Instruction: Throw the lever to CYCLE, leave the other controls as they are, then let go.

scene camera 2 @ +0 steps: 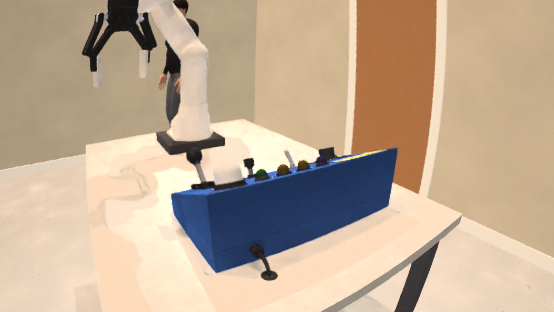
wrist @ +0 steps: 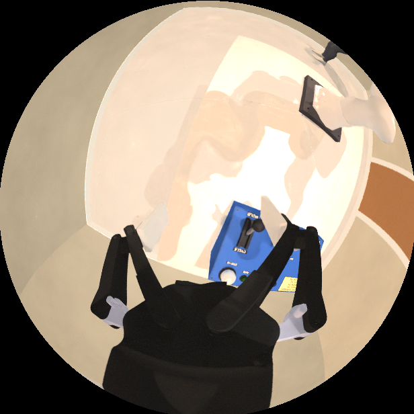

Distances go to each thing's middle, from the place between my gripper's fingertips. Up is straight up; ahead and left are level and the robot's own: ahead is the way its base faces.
The blue control box (scene camera 2: 234,221) is 29 cm to the left of my hand, 28 cm ahead of it and 23 cm below it.
